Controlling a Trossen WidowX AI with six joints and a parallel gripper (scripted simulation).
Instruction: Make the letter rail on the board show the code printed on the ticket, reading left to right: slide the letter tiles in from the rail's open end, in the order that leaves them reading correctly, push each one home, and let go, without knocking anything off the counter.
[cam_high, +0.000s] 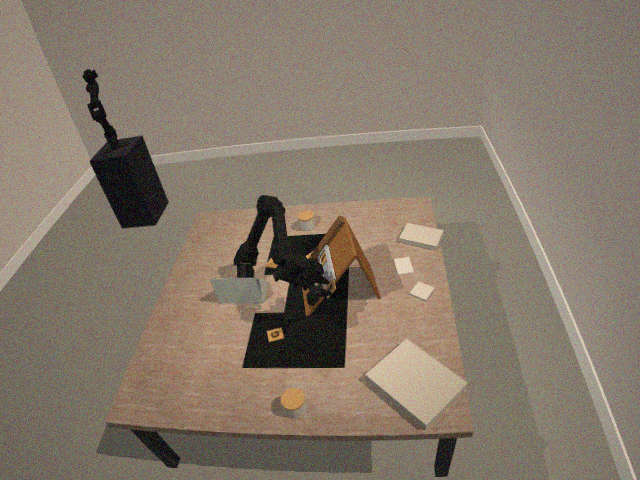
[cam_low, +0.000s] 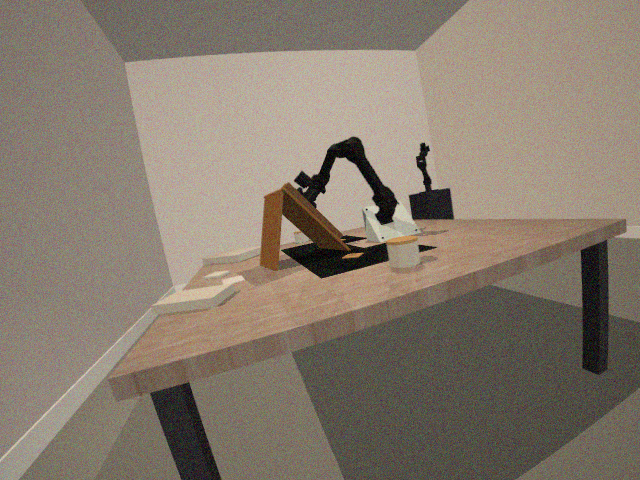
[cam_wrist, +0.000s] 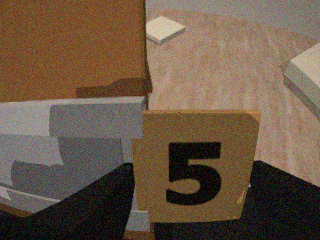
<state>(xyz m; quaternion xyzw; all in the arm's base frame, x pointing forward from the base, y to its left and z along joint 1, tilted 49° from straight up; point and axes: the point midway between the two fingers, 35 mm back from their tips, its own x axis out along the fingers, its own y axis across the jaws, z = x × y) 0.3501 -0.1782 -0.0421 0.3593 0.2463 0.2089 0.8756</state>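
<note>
My gripper tip is now 80 mm past the white ticket, 130 mm to the right of it and 80 mm above it. From my gripper tip the other things lie so: orange tile (right at my gripper tip); then black mat (180 mm behind, 140 mm to the left, 160 mm below).
</note>
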